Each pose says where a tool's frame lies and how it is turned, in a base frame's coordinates. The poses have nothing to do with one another.
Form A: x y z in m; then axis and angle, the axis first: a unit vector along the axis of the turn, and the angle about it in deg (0 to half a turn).
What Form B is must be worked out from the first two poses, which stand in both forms.
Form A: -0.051, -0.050, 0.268, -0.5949, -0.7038, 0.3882, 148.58
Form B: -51, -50, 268, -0.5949, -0.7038, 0.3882, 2.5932
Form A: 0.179, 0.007, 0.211, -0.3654, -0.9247, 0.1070, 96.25
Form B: 179, 7, 211, -0.3654, -0.9247, 0.1070, 1.6799
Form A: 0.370, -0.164, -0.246, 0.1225, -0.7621, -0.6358, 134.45
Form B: 370, -164, -246, 0.1225, -0.7621, -0.6358, 2.3466
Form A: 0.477, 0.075, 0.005, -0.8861, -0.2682, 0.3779, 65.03
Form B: 477, 75, 5, -0.8861, -0.2682, 0.3779, 1.1350
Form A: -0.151, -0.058, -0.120, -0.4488, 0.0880, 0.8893, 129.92
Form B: -151, -58, -120, -0.4488, 0.0880, 0.8893, 2.2675
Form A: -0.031, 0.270, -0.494, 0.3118, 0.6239, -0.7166, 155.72
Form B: -31, 270, -494, 0.3118, 0.6239, -0.7166, 2.7178
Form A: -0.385, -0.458, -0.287, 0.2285, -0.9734, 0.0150, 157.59
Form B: -385, -458, -287, 0.2285, -0.9734, 0.0150, 2.7505
